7 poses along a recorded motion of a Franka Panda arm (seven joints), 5.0 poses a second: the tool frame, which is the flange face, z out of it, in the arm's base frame.
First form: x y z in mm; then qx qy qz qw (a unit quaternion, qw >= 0).
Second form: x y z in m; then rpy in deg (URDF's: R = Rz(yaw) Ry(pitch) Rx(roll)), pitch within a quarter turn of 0, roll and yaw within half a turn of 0. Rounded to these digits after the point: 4 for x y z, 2 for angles.
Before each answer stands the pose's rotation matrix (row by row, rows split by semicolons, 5 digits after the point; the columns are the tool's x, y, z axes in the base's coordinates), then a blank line. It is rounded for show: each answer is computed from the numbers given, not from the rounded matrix.
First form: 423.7 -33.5 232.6 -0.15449 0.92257 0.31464 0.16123
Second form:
-0.90028 -0.38652 0.20028; -0.18360 0.75427 0.63037; -0.39471 0.53074 -0.75001

0.4237 -0.0335 0.2326 144.72 23.25 -168.47
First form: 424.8 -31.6 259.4 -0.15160 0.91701 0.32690 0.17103
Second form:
-0.89553 -0.38985 0.21456; -0.16622 0.74031 0.65139; -0.41279 0.54768 -0.72777

0.4248 -0.0316 0.2594 143.04 24.38 -169.49
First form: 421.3 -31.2 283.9 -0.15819 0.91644 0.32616 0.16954
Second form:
-0.89247 -0.40053 0.20755; -0.17935 0.73719 0.65144; -0.41393 0.54417 -0.72975

0.4213 -0.0312 0.2839 143.29 24.45 -168.64
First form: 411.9 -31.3 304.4 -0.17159 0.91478 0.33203 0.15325
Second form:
-0.89414 -0.41570 0.16643; -0.21217 0.72062 0.66006; -0.39433 0.55488 -0.73254

0.4119 -0.0313 0.3044 142.86 23.22 -166.65
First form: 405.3 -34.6 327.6 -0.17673 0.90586 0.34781 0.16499
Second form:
-0.88309 -0.43495 0.17598; -0.20541 0.69559 0.68845; -0.42185 0.57181 -0.70362

0.4053 -0.0346 0.3276 140.90 24.95 -166.91
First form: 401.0 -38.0 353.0 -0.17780 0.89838 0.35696 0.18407
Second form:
-0.86901 -0.45087 0.20379; -0.18805 0.68193 0.70683; -0.45766 0.57592 -0.67740

0.4010 -0.0380 0.3530 139.63 27.24 -167.79
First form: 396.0 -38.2 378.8 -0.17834 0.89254 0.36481 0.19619
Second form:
-0.85941 -0.46149 0.22009; -0.17521 0.67022 0.72119; -0.48033 0.58123 -0.65685

0.3960 -0.0382 0.3788 138.50 28.71 -168.48
